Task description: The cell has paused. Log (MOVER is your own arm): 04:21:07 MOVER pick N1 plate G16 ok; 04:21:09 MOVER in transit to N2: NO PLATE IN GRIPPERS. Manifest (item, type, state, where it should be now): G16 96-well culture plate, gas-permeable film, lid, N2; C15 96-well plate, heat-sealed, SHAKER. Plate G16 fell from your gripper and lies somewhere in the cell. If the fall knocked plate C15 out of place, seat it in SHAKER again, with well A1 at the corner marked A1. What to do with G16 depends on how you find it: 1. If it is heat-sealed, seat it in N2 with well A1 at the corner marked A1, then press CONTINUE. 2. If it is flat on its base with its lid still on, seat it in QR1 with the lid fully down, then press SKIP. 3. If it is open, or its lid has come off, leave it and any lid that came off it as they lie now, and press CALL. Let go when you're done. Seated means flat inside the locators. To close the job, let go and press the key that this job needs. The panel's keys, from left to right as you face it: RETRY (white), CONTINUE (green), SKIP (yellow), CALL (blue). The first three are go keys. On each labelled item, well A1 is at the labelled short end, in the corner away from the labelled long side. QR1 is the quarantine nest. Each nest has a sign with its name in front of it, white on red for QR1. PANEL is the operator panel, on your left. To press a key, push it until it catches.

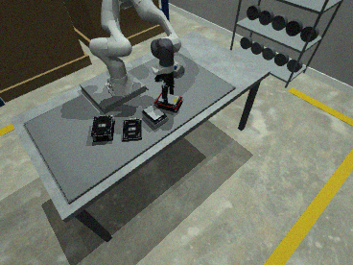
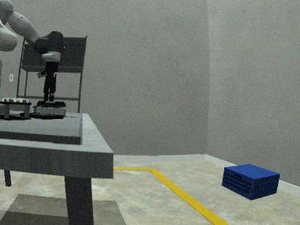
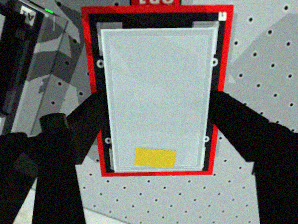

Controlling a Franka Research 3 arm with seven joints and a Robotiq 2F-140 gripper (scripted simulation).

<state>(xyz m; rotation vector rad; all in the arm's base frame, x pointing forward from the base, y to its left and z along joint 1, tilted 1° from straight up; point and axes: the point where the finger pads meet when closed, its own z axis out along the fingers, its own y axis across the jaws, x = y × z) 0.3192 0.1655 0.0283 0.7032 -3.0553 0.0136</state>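
The plate lid is 20 mm below my hand. Round my hand: blue CALL key (270 mm to the left, 220 mm behind); QR1 nest (30 mm below); white-topped plate (160 mm to the right, 40 mm ahead, 10 mm below).
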